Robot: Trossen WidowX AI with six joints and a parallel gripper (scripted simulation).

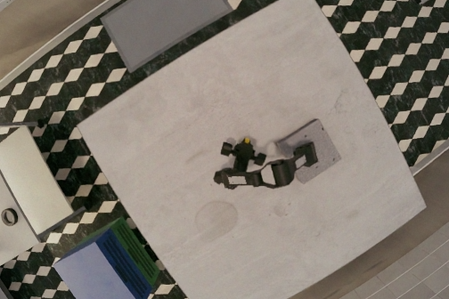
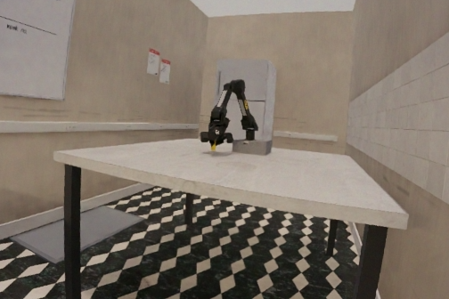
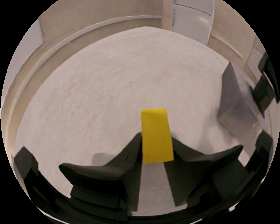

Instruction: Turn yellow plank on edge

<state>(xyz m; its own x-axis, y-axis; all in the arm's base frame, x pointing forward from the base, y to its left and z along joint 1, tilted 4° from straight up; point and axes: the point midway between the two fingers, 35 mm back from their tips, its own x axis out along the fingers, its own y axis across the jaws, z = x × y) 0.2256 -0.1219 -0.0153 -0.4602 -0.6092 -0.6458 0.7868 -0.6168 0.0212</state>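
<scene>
The yellow plank is 10 mm behind my hand, 10 mm to the right of it and 10 mm below it.
</scene>
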